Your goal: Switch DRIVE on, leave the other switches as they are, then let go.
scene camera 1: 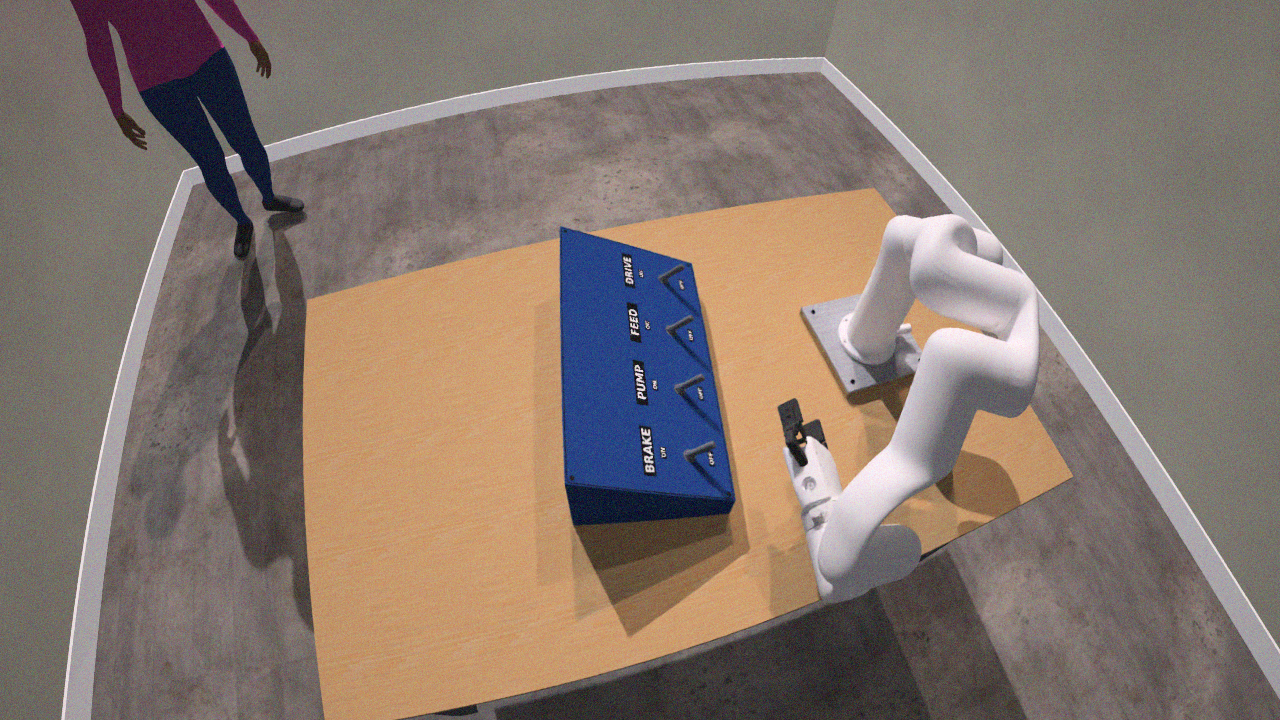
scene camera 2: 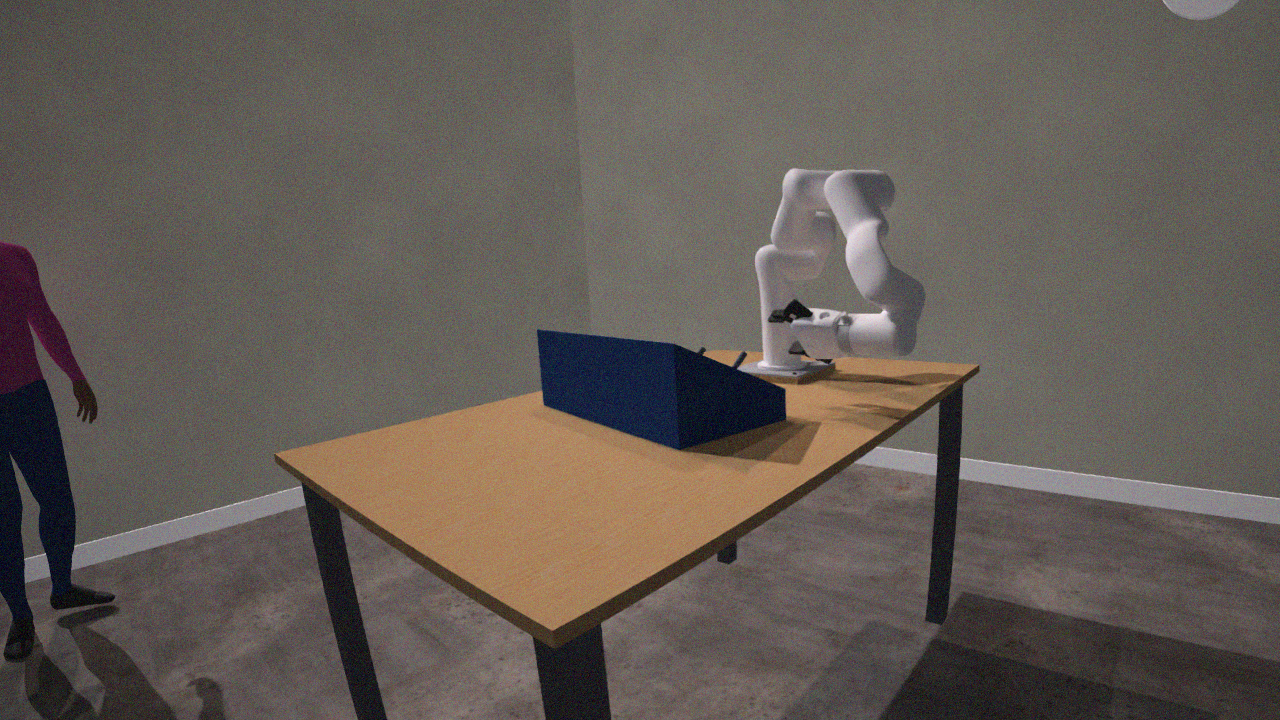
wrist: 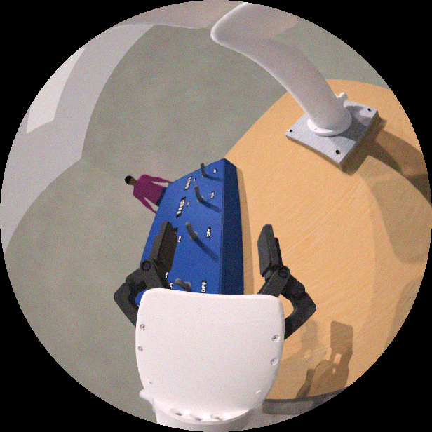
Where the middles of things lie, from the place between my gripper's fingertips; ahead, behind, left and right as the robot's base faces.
Scene:
I see the blue switch panel (scene camera 1: 628, 427) 21 cm ahead of my hand, 19 cm to the right of it and 7 cm below it.

